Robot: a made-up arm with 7 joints. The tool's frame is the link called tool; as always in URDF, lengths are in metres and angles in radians.
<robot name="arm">
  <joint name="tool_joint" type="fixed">
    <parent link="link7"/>
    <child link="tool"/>
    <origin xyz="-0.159 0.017 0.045"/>
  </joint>
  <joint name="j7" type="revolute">
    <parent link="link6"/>
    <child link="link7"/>
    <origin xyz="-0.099 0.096 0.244"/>
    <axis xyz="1 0 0"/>
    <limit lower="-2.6" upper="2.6"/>
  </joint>
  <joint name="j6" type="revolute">
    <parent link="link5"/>
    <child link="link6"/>
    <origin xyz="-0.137 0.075 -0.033"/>
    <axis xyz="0 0 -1"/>
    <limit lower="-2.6" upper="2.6"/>
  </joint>
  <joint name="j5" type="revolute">
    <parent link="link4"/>
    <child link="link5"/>
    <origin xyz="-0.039 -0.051 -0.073"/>
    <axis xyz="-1 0 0"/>
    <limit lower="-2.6" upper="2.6"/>
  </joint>
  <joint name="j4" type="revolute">
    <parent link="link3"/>
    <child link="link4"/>
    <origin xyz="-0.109 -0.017 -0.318"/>
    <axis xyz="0 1 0"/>
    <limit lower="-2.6" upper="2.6"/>
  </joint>
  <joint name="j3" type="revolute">
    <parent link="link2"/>
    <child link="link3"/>
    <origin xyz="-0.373 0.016 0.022"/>
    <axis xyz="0 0 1"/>
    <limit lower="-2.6" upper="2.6"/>
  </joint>
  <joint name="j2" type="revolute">
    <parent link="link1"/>
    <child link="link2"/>
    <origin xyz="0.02 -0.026 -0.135"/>
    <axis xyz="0 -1 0"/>
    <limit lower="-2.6" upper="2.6"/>
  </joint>
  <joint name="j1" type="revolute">
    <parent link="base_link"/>
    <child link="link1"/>
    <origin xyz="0 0 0.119"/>
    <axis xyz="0 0 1"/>
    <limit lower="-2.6" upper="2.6"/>
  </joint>
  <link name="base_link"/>
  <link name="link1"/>
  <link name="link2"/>
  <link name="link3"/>
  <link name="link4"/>
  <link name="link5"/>
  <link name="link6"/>
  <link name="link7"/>
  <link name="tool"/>
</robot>
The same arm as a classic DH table. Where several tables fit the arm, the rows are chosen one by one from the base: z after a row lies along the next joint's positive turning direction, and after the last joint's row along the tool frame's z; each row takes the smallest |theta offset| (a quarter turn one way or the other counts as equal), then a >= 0, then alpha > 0; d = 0 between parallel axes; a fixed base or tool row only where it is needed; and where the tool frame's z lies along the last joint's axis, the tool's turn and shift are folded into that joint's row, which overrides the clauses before.
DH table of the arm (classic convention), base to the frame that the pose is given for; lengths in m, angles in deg. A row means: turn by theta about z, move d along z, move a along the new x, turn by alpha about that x. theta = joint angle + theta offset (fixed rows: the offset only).
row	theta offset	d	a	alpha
j1	0	-0.016	0.02	90
j2	0	0.01	-0.373	-90
j3	0	-0.296	-0.109	-90
j4	90	-0.068	0.073	-90
j5	-90	0.176	0.075	-90
j6	0	-0.211	0.096	-90
j7	0	-0.258	0.017	-90
tool (fixed)	-90	0.045	0	0
Joint limits (deg, base to tool): -148.97..148.97 -148.97..148.97 -148.97..148.97 -148.97..148.97 -148.97..148.97 -148.97..148.97 -148.97..148.97

